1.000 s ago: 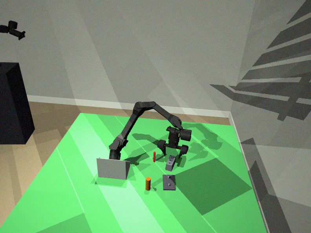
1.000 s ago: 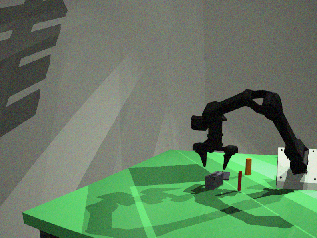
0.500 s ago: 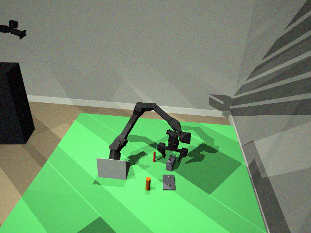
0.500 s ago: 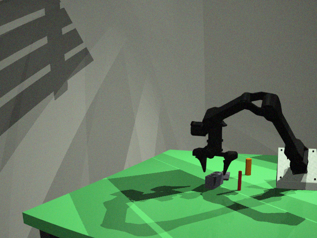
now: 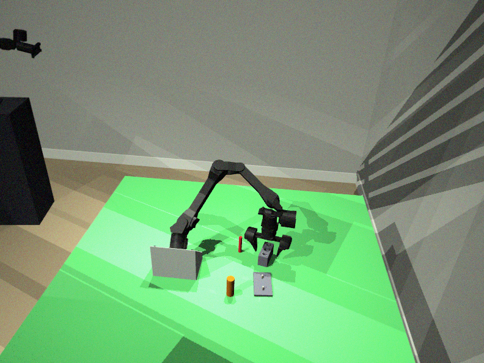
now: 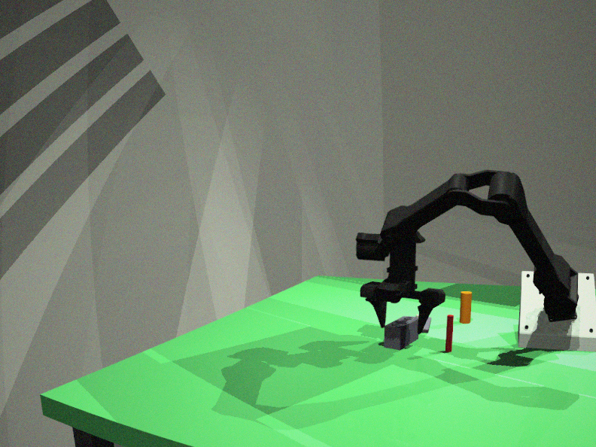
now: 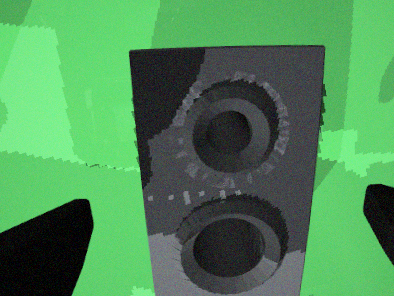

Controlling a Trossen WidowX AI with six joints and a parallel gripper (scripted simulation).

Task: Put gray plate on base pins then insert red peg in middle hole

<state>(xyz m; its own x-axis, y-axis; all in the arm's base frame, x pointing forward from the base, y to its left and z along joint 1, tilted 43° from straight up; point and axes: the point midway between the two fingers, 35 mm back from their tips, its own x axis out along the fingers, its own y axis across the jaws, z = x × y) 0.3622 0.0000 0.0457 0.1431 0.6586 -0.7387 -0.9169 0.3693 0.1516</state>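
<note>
The gray plate lies 1 cm above my gripper tip. The rest, counted from my gripper tip: gray base: 15 cm to the right, 3 cm behind, 2 cm below; orange cylinder: 19 cm to the right, 16 cm behind, 1 cm above; red peg: 11 cm behind, 5 cm to the left, 1 cm above.
</note>
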